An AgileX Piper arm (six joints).
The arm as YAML. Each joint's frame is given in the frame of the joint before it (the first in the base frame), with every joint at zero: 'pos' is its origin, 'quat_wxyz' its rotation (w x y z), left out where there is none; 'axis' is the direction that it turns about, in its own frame. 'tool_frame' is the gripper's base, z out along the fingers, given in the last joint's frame.
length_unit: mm
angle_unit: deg
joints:
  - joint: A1
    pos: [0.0, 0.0, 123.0]
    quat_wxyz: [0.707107, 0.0, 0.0, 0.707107]
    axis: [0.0, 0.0, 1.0]
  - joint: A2
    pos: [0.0, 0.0, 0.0]
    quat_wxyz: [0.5, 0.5, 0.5, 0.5]
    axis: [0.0, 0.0, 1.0]
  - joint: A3
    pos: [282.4, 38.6, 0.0]
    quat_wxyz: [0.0, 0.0, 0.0, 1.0]
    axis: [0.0, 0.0, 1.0]
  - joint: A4
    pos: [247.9, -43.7, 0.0]
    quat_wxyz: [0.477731, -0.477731, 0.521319, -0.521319]
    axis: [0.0, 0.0, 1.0]
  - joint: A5
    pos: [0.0, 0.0, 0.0]
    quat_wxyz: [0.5, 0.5, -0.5, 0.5]
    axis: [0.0, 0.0, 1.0]
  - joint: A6
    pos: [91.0, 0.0, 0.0]
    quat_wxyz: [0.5, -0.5, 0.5, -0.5]
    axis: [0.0, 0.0, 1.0]
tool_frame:
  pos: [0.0, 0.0, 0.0]
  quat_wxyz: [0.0, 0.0, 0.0, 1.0]
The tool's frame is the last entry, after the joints.
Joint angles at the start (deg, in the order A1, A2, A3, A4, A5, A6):
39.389 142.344 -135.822 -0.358 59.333 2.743
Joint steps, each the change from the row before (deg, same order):
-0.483 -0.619 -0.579 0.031 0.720 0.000
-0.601 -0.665 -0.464 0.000 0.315 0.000
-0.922 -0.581 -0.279 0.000 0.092 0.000
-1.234 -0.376 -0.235 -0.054 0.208 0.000
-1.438 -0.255 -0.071 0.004 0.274 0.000
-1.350 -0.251 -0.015 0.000 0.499 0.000
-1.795 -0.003 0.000 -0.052 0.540 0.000
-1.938 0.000 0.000 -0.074 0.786 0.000
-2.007 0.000 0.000 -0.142 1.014 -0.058
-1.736 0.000 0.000 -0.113 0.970 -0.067
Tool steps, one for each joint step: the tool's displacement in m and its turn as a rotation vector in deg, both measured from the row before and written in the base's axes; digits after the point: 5 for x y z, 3 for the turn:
0.00188 -0.00431 0.00828 0.326 -0.351 -0.488
0.00273 -0.00508 0.00843 0.508 -0.636 -0.603
0.00464 -0.00740 0.00685 0.471 -0.606 -0.923
0.00637 -0.00983 0.00459 0.198 -0.355 -1.237
0.00717 -0.01147 0.00254 0.033 -0.040 -1.440
0.00613 -0.01114 0.00202 -0.130 0.193 -1.353
0.00842 -0.01465 -0.00042 -0.332 0.425 -1.801
0.00833 -0.01625 -0.00063 -0.463 0.639 -1.948
0.00781 -0.01730 -0.00079 -0.635 0.809 -1.974
0.00611 -0.01519 -0.00074 -0.566 0.802 -1.695

